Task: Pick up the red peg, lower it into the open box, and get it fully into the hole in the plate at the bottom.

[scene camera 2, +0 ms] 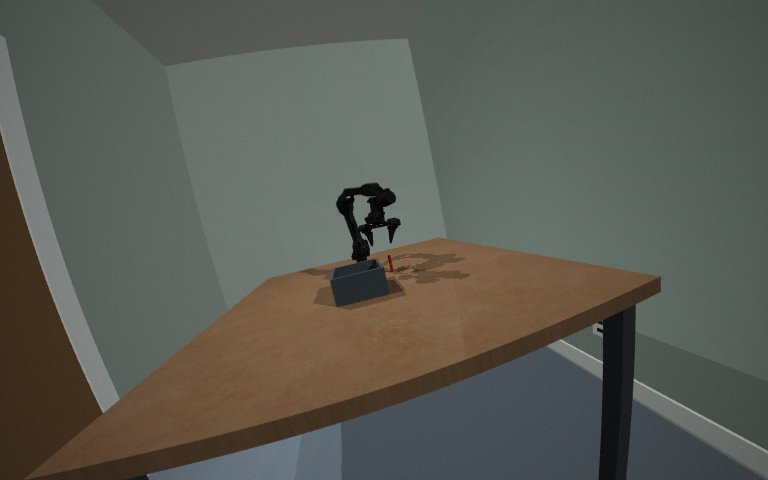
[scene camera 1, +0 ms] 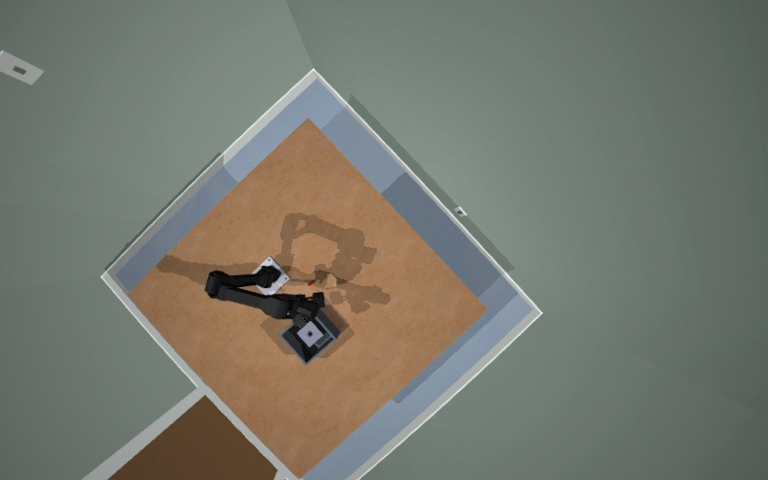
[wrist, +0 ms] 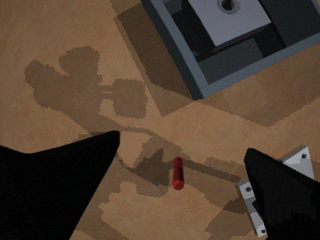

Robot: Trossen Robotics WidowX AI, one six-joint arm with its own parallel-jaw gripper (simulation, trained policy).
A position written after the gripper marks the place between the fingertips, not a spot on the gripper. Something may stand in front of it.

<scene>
In view: the gripper (wrist: 183, 146) and a dark grey box (scene camera 2: 364, 280).
The dark grey box is seen too in scene camera 1 (scene camera 1: 306, 354).
</scene>
